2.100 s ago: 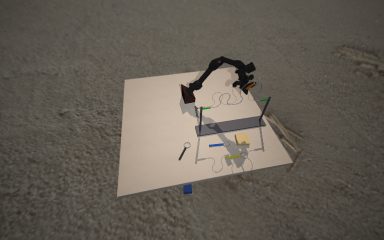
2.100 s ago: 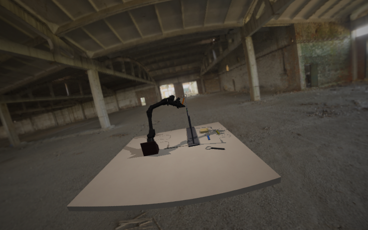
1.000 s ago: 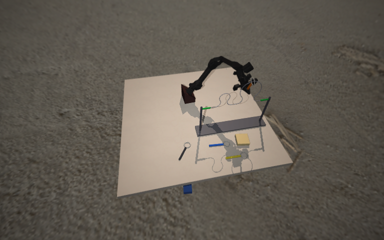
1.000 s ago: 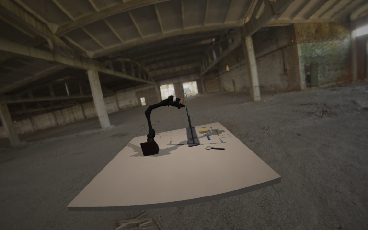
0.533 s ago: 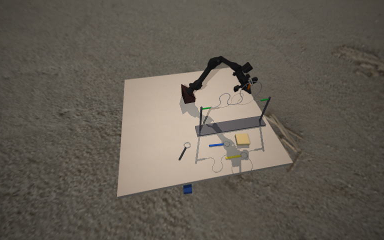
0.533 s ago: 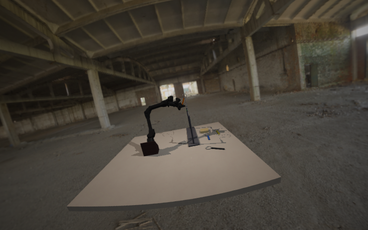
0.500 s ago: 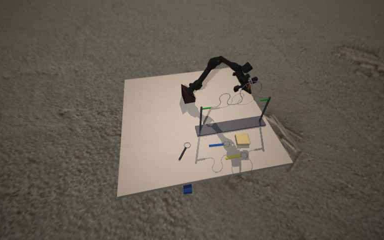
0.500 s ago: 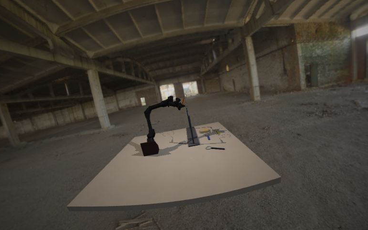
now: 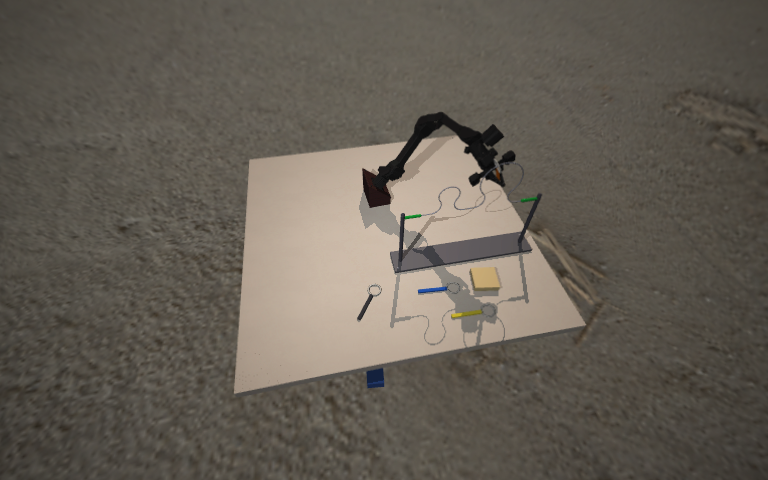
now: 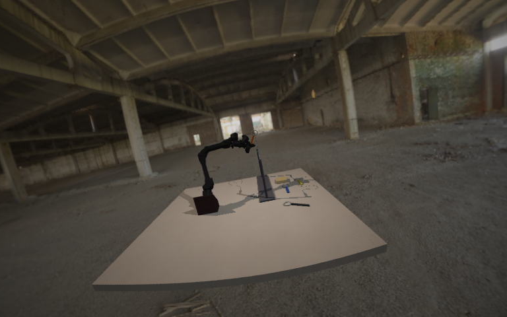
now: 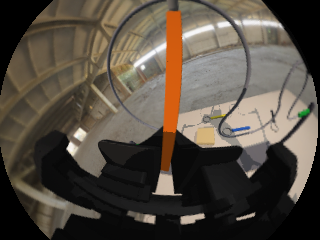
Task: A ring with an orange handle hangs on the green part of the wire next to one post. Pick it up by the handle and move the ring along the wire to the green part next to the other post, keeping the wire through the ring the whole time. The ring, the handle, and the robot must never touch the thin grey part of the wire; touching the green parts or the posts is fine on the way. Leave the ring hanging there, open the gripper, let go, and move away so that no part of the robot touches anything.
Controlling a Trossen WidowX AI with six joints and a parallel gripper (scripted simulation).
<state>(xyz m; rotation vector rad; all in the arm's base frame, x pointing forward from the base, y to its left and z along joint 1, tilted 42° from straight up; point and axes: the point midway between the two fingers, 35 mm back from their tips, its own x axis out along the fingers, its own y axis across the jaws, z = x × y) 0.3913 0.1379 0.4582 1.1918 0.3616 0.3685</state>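
My gripper tip is now 4 cm to the left of the orange-handled ring and 8 cm below it. The rest, counted from my gripper tip: tan block: 18 cm ahead, 7 cm to the right, 34 cm below; blue-handled ring: 19 cm ahead, 25 cm to the right, 35 cm below; yellow-handled ring: 32 cm ahead, 15 cm to the right, 35 cm below.
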